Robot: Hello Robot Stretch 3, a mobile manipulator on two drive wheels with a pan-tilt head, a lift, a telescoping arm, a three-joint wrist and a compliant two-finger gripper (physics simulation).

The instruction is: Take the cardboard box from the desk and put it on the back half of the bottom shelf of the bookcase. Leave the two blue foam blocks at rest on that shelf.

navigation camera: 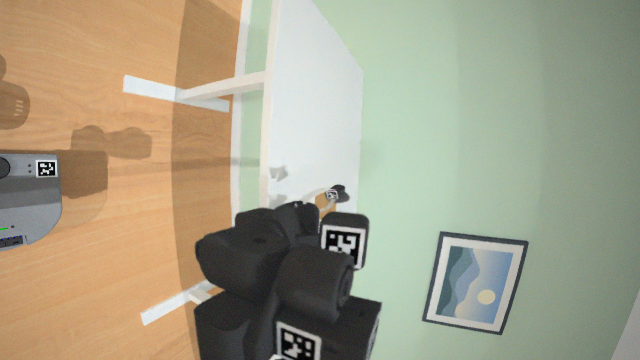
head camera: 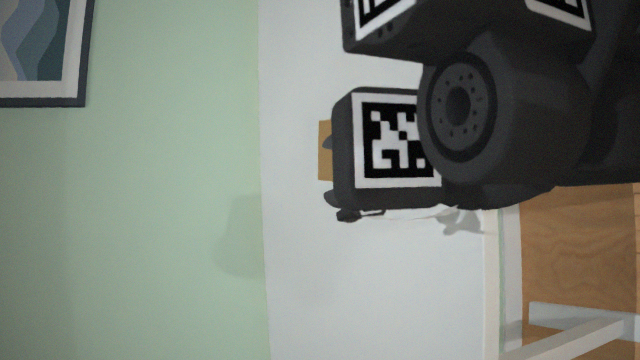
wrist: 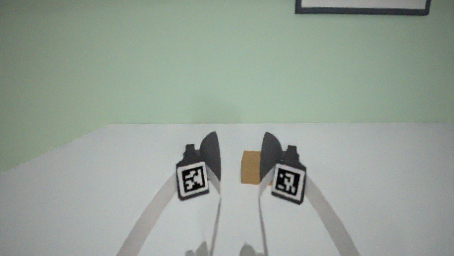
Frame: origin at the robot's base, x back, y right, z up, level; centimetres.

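Seen in the pictures: gripper, fingertip midpoint: [navigation camera: 341,207].
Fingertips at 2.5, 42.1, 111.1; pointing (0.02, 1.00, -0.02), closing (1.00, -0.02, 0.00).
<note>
A point is followed by its place in that frame, as x, y, z.
The cardboard box [head camera: 325,162] {6.1, 68.1, 100.1} [navigation camera: 322,200] {6.1, 64.8, 97.6} [wrist: 250,167] is a small brown block on the white desk [head camera: 375,290] {-12.8, 63.3, 95.1} [navigation camera: 315,110] {-20.7, 61.6, 95.1} [wrist: 125,165]. In the wrist view it is beyond the fingers, right of the middle of the gap, and the right fingertip hides part of it. My gripper [wrist: 240,149] {2.5, 42.1, 111.1} is open over the desk, with a gap between the dark fingertips and nothing held. In the head camera view the wrist and gripper body cover most of the box. The bookcase and the blue foam blocks do not show in these views.
A green wall [head camera: 175,175] {8.6, 121.5, 116.0} [navigation camera: 410,150] {-14.1, 120.7, 120.5} [wrist: 150,60] stands behind the desk, with a framed picture [head camera: 72,95] {28.1, 120.0, 142.9} [navigation camera: 475,282] {50.5, 120.8, 162.6} [wrist: 362,10] on it. White desk legs [head camera: 575,340] {-37.8, 74.1, 28.4} [navigation camera: 220,87] {-38.9, 74.0, 37.7} stand on the wooden floor [head camera: 575,250] {-18.1, 94.4, 0.0} [navigation camera: 125,30] {-65.5, 41.0, 0.0}. The grey robot base [navigation camera: 30,195] {9.0, 8.2, 16.0} is at the left of the navigation view.
</note>
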